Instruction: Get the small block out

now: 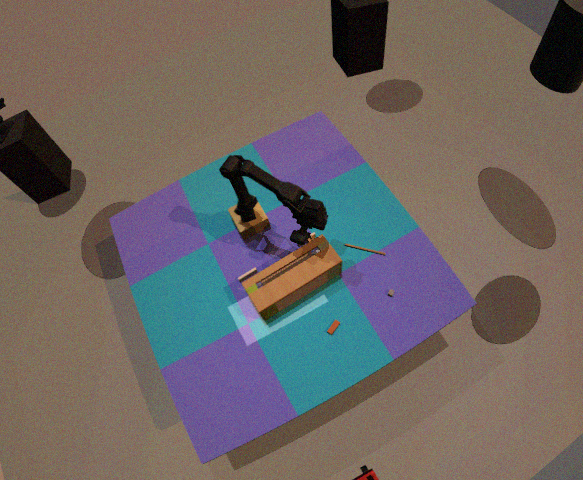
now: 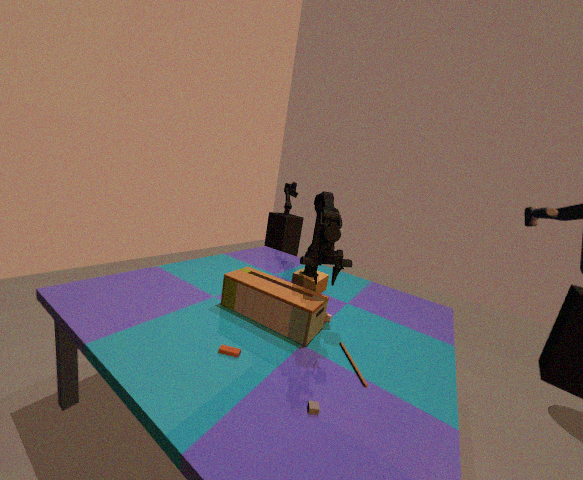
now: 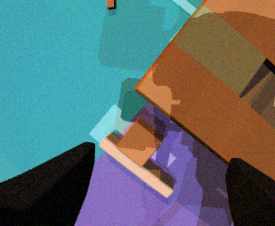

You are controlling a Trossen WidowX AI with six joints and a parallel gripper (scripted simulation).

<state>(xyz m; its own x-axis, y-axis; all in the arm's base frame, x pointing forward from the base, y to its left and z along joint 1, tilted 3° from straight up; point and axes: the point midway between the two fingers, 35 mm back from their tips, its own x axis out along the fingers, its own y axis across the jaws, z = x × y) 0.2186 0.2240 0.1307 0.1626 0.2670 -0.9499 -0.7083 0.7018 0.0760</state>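
Right now the orange-brown block is 40 mm behind my gripper tip and 150 mm below it. From my gripper tip the other things lie so: brown box 80 mm ahead, 140 mm to the right, 100 mm below; orange-red block 360 mm ahead, 50 mm to the right, 160 mm below; thin brown stick 80 mm ahead, 200 mm to the left, 160 mm below.
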